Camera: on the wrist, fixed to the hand. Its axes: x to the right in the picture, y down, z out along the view.
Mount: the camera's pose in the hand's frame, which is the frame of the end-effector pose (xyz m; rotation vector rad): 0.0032 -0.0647 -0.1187 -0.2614 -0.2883 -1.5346
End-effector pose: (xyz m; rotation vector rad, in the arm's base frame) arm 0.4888 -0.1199 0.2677 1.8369 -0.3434 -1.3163
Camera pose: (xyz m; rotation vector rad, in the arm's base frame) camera 0.5793 -0.0269 0.2297 -1.5424 -1.3055 2.4014
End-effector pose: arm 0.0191 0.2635 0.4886 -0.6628 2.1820 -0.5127
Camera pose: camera -0.0562 0.2279 0.5951 -2.3496 1.0993 -0.7676
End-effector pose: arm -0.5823 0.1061 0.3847 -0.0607 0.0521 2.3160
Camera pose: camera -0.5337 0.1456 0.2648 0.0835 -0.3328 0.7681
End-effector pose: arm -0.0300 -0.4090 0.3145 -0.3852 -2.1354 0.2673
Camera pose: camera 0.0559 -0.4625 0.4042 1.2099 -2.1314 -0.8700
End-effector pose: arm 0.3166 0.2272 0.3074 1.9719 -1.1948 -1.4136
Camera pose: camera 0.4508 0.2435 0.3030 -2.0041 -0.6235 1.8478
